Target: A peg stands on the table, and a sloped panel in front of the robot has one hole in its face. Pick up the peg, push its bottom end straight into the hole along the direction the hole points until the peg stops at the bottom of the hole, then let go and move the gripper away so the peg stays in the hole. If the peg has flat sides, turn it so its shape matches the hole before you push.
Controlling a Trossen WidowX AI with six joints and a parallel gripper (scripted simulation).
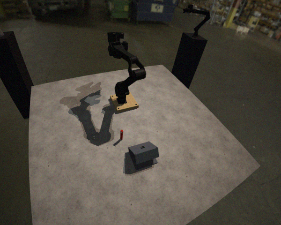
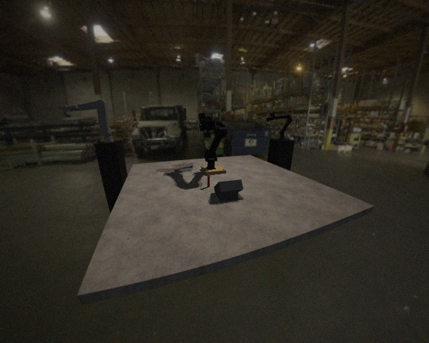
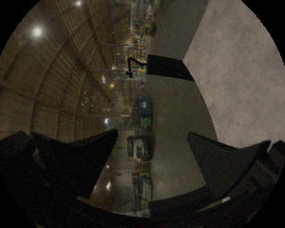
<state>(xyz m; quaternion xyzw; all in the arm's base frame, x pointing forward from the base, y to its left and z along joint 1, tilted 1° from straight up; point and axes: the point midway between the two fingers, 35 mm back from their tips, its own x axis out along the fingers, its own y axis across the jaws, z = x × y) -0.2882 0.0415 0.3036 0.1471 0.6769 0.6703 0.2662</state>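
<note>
Now: the red peg 61 cm ahead of my gripper tip, 14 cm to the right of it and 27 cm below it. Also, from my gripper tip: dark grey sloped panel (76 cm ahead, 6 cm to the right, 28 cm below).
</note>
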